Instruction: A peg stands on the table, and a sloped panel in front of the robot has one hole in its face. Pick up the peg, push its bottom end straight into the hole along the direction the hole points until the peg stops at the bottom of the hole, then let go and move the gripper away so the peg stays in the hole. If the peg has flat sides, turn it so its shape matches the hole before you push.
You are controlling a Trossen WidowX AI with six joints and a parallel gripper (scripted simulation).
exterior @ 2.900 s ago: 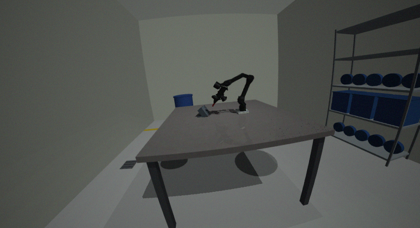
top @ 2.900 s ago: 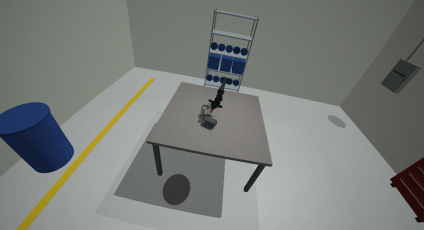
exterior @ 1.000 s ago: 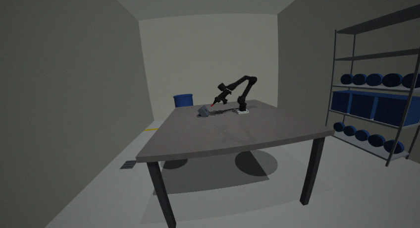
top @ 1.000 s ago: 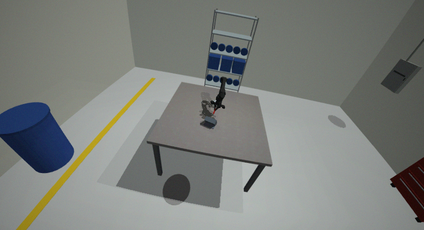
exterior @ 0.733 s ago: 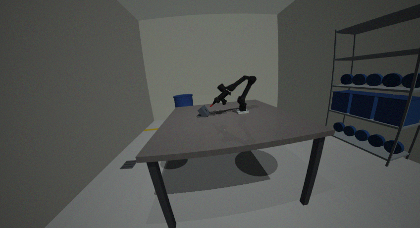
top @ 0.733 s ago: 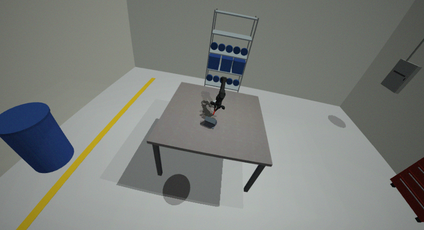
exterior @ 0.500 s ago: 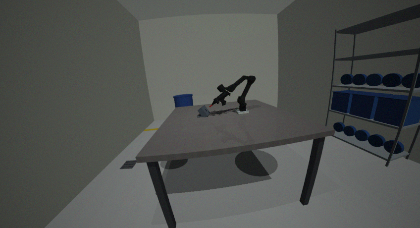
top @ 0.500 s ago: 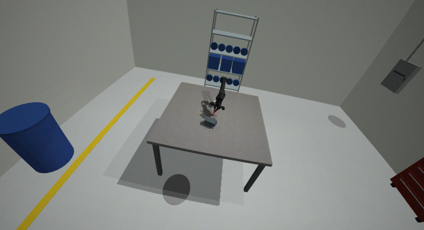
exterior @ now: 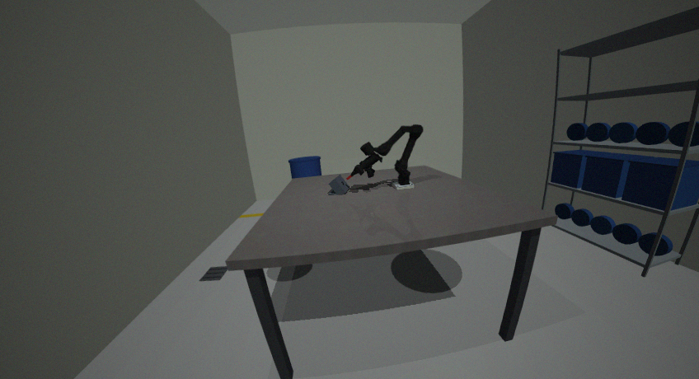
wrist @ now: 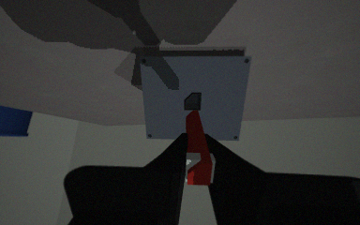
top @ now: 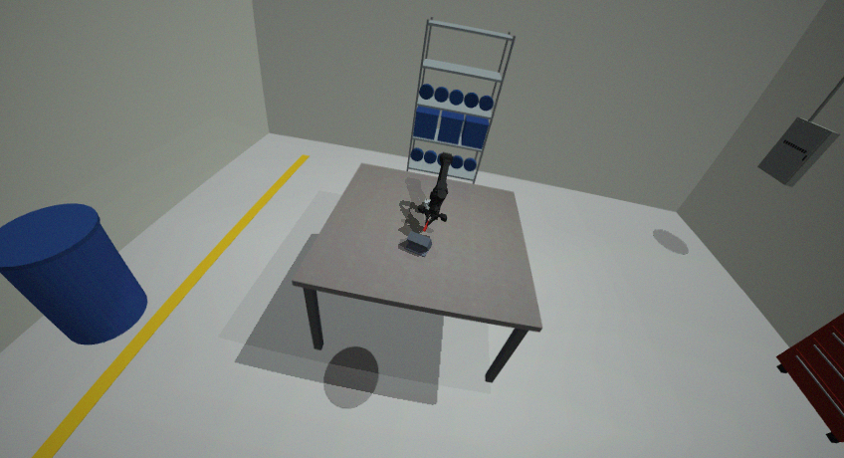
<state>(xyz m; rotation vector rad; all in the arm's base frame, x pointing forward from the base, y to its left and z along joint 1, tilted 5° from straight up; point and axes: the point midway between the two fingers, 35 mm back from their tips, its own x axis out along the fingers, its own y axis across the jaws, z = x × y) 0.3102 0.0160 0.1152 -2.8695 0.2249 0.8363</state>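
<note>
Right now my gripper tip is 8 cm short of the panel, 1 cm to the left of it and 7 cm above it. The rest, counted from my gripper tip: red square peg: 2 cm behind, 1 cm above.
</note>
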